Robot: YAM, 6 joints.
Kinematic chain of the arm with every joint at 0, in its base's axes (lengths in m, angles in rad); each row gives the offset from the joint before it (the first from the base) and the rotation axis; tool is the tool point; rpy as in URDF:
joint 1: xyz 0 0 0.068 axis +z
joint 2: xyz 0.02 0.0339 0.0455 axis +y
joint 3: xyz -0.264 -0.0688 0 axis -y
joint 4: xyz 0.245 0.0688 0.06 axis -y
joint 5: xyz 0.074 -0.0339 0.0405 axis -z
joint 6: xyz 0.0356 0 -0.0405 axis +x
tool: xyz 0 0 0 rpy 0 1.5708 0
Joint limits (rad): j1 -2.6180..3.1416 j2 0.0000..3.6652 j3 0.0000..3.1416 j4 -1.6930..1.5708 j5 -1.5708..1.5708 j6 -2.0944..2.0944
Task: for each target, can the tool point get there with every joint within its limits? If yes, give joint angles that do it. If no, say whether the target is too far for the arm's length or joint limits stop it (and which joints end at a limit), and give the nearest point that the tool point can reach.
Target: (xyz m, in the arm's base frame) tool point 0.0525 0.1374 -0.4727
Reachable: no: joint limits stop it (at a limit: joint 2) | nearest point 0.0606 0.1585 -0.3716 | short by 0.104 m
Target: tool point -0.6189 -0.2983 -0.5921
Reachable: no: too far | nearest point -0.4072 -0.2298 -0.3062 | short by 0.362 m
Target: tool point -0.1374 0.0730 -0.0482
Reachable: yes | joints 2.4523 2.4627 0.3023 0.7363 -1.0587 -1.1109
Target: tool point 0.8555 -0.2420 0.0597
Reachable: no: too far | nearest point 0.6203 -0.1755 0.0748 | short by 0.245 m
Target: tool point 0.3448 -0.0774 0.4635
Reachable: yes | joints -0.1632 1.6375 1.9144 -0.6548 0.6069 -0.6770
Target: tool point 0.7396 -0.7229 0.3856
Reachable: no: too far | nearest point 0.4466 -0.4365 0.2757 | short by 0.424 m
